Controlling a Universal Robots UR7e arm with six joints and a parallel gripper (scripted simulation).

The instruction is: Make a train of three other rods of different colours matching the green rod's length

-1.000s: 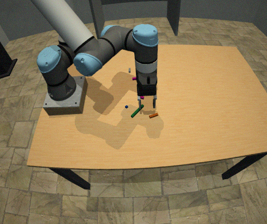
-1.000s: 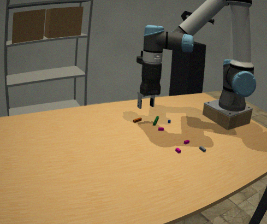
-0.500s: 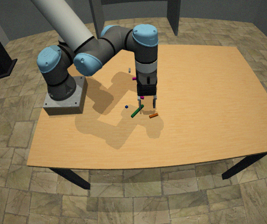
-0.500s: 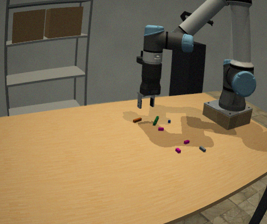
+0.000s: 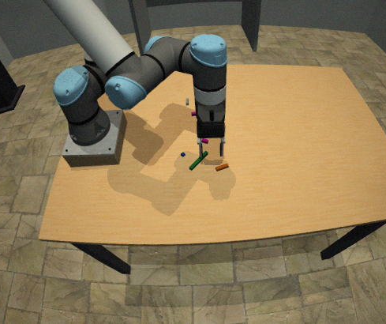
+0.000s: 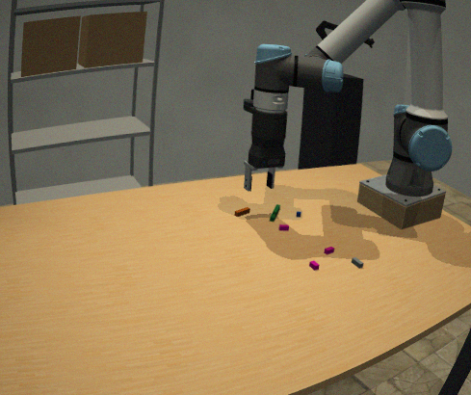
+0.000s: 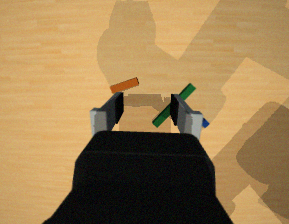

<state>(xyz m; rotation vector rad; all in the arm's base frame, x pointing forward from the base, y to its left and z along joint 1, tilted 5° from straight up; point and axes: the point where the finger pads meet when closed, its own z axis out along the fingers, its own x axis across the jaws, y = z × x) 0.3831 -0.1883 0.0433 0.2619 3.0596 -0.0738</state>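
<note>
My gripper is now 8 cm past the blue rod, 8 cm above it and 6 cm to the right of it. Round my hand: grey rod: 31 cm to the left, 8 cm below, 3 cm behind; orange rod: 8 cm below, 3 cm ahead, 1 cm to the right; green rod: 8 cm below, 3 cm to the left, 3 cm behind.
</note>
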